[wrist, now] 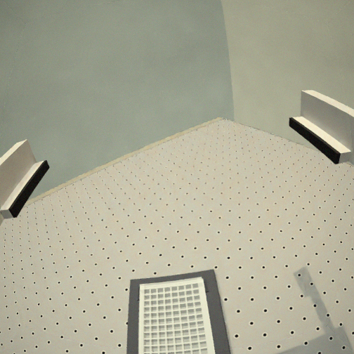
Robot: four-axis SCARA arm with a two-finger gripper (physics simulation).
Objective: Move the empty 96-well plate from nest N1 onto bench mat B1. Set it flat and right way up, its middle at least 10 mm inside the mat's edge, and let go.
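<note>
A white well plate [173, 317] with a grid of square wells lies in a dark grey nest [218, 305] at the bottom middle of the wrist view; its lower part is cut off by the view's edge. No label shows on the nest. My gripper [162, 124] is open, its two white fingers with black pads far apart at the left and right of the view. Nothing is between the fingers. The plate lies lower in the view, apart from the fingers. Bench mat B1 does not show.
The plate and nest are on a pale bench top [190, 240] dotted with small holes. Its far edges meet at a corner in the upper middle, with a grey-green surface beyond. A grey shadow falls on the bench at the lower right.
</note>
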